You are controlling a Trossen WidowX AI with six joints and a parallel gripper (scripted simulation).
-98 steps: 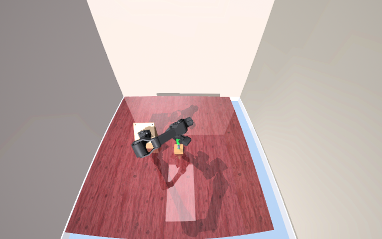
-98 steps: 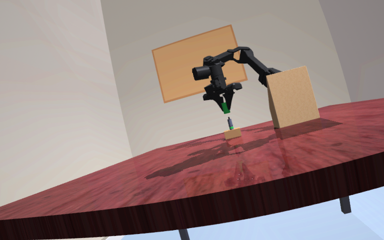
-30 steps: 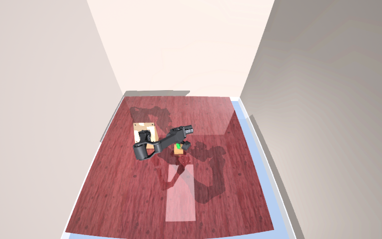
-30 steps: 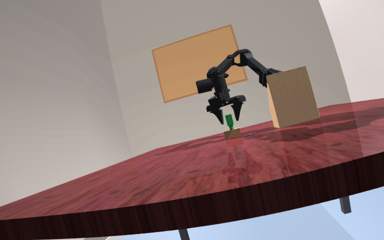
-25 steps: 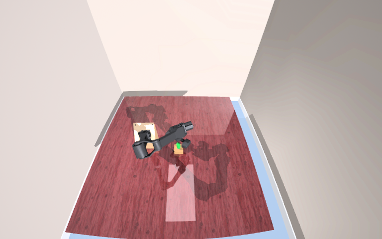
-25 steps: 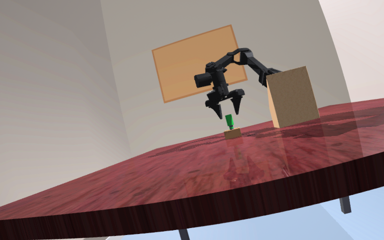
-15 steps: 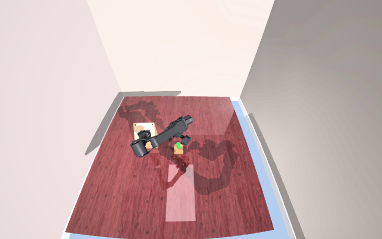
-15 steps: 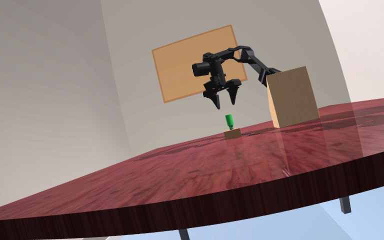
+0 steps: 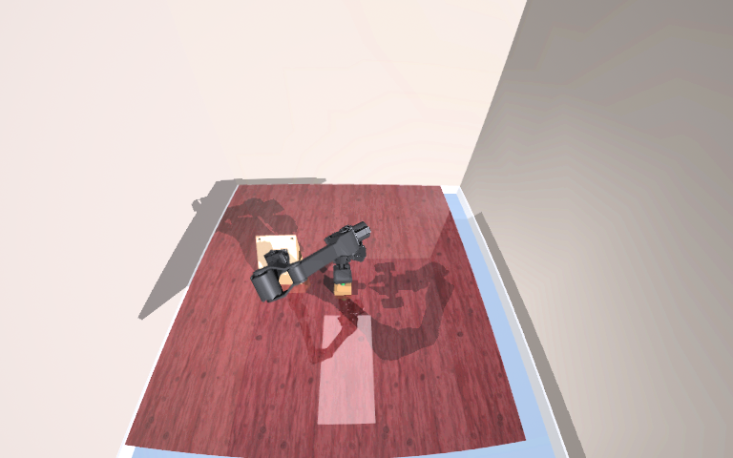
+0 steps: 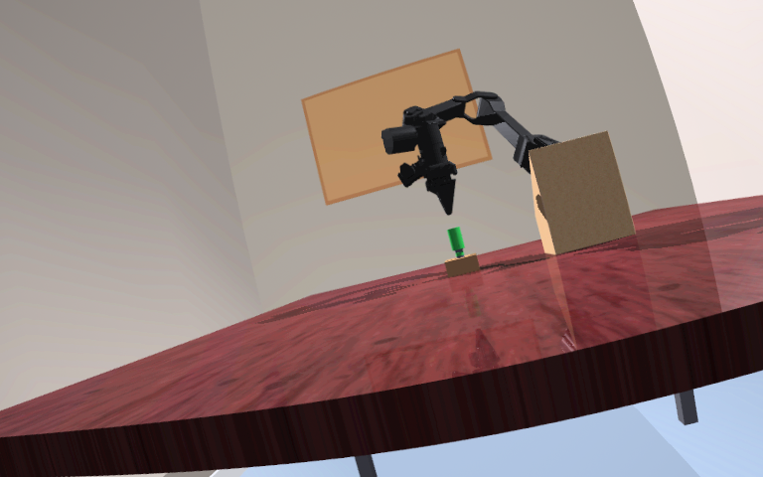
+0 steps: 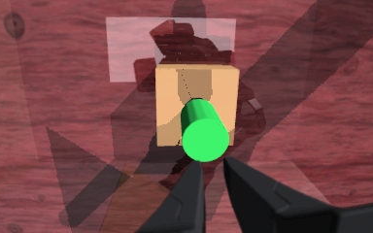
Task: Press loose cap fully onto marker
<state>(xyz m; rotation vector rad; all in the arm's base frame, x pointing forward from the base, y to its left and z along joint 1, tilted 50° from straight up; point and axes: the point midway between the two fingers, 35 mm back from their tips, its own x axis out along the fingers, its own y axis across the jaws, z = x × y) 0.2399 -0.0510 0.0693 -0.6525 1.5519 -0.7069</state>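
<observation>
My gripper tip is now 50 mm above the green cap. The rest, counted from my gripper tip: holder 120 mm below.
</observation>
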